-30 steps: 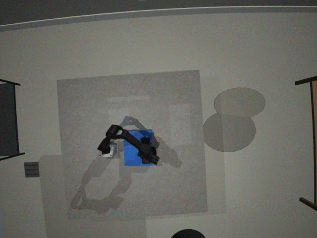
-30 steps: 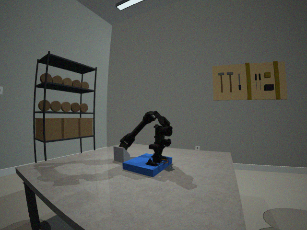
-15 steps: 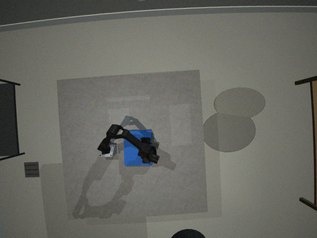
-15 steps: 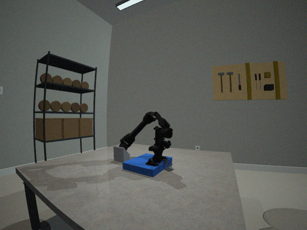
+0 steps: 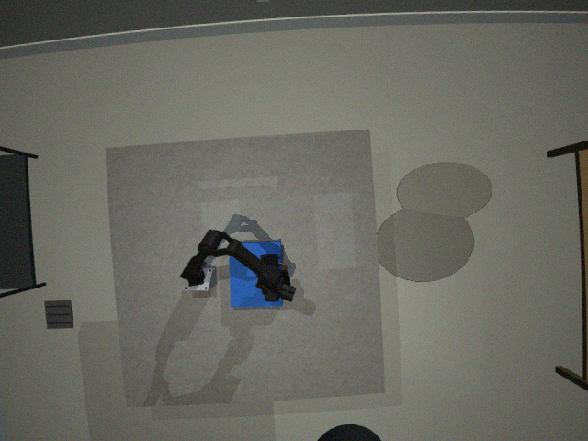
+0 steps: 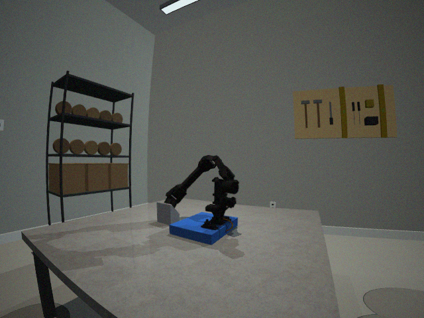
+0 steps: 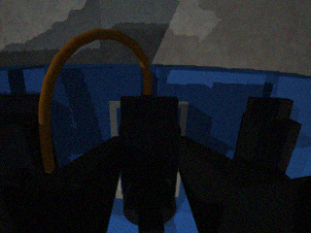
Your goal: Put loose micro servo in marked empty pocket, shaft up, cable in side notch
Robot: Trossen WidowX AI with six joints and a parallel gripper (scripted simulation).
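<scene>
Right now my gripper tip is 12 cm past the blue deck, 2 cm to the right of it and 3 cm above it.
</scene>
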